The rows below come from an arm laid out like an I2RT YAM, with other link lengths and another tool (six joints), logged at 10 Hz.
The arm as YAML. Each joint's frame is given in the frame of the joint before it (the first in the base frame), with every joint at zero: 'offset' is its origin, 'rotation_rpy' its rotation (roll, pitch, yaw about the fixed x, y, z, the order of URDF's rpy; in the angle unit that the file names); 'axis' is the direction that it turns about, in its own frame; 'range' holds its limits. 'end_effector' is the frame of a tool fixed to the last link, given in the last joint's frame.
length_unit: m
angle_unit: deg
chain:
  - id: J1
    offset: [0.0, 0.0, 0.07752]
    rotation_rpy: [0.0, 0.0, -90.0]
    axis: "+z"
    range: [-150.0, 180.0]
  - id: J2
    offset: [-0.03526, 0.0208, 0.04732]
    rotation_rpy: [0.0, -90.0, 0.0]
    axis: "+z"
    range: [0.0, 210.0]
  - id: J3
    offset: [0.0, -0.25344, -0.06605]
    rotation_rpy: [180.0, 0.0, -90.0]
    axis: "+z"
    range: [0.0, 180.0]
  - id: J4
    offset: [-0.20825, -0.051, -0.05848]
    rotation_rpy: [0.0, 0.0, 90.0]
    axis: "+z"
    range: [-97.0, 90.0]
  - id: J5
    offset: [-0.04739, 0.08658, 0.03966]
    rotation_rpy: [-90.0, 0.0, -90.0]
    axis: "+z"
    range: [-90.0, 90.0]
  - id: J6
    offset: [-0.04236, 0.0, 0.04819]
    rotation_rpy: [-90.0, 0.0, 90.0]
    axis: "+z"
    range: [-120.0, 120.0]
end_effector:
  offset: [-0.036, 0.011, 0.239]
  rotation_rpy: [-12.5, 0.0, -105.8]
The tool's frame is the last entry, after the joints.
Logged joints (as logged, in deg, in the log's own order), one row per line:
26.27 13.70 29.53 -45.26 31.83 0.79
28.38 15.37 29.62 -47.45 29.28 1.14
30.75 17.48 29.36 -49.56 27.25 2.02
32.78 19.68 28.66 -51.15 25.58 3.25
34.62 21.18 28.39 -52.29 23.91 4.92
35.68 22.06 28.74 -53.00 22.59 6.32
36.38 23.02 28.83 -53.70 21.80 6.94
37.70 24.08 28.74 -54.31 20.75 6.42
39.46 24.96 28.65 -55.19 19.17 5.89
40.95 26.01 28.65 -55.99 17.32 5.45
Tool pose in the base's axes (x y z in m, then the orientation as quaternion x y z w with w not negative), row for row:
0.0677 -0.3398 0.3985 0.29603 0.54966 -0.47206 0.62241
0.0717 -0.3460 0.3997 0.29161 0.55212 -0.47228 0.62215
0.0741 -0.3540 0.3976 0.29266 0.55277 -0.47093 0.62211
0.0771 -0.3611 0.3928 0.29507 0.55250 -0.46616 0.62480
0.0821 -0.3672 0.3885 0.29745 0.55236 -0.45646 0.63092
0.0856 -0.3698 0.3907 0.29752 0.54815 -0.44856 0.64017
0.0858 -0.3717 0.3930 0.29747 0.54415 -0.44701 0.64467
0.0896 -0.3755 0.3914 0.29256 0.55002 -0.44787 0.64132
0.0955 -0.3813 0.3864 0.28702 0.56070 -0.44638 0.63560
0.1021 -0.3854 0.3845 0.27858 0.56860 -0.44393 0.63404
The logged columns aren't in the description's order. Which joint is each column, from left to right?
Columns, left to right: J2, J4, J3, J1, J5, J6.
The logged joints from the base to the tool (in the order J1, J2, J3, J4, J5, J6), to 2 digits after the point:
-45.26 26.27 29.53 13.70 31.83 0.79
-47.45 28.38 29.62 15.37 29.28 1.14
-49.56 30.75 29.36 17.48 27.25 2.02
-51.15 32.78 28.66 19.68 25.58 3.25
-52.29 34.62 28.39 21.18 23.91 4.92
-53.00 35.68 28.74 22.06 22.59 6.32
-53.70 36.38 28.83 23.02 21.80 6.94
-54.31 37.70 28.74 24.08 20.75 6.42
-55.19 39.46 28.65 24.96 19.17 5.89
-55.99 40.95 28.65 26.01 17.32 5.45

